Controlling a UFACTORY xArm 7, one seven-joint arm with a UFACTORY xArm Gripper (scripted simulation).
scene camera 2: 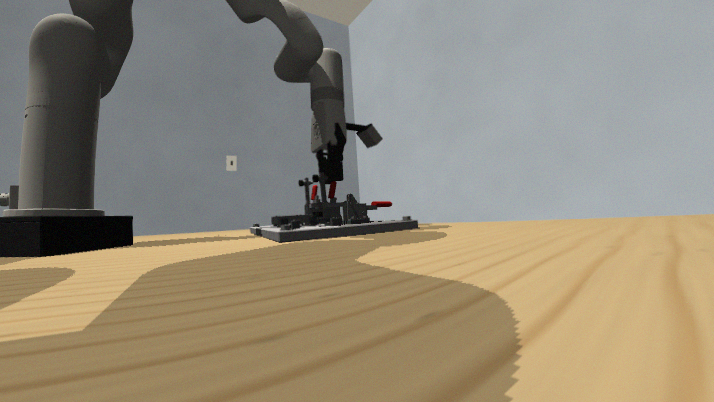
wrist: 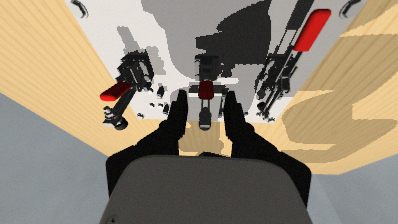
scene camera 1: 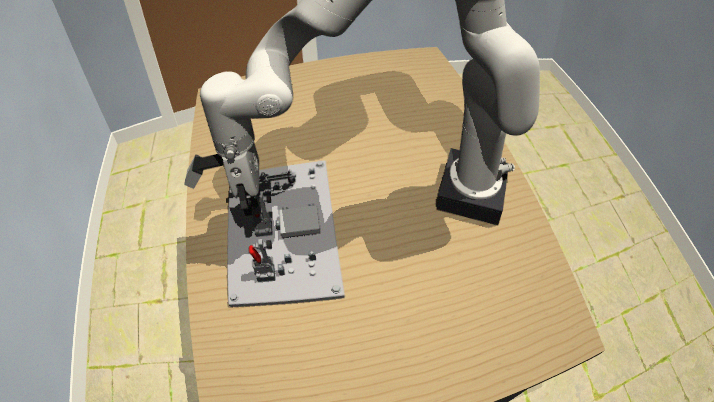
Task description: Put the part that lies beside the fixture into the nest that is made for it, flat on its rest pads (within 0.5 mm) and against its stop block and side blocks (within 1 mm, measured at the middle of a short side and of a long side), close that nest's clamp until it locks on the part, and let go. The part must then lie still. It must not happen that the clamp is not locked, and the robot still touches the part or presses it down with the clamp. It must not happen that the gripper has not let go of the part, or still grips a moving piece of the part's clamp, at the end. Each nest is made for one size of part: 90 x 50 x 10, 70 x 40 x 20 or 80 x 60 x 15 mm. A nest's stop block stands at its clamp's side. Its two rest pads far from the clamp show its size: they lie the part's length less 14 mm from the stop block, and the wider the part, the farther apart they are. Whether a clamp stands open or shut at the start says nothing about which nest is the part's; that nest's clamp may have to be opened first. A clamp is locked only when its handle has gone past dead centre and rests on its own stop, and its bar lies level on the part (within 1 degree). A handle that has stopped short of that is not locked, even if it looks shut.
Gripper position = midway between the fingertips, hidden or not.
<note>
I see my gripper [scene camera 2: 331, 182] and a fixture [wrist: 243, 43].
My gripper shows as well in the wrist view [wrist: 206, 100] and in scene camera 1 [scene camera 1: 253, 203].
</note>
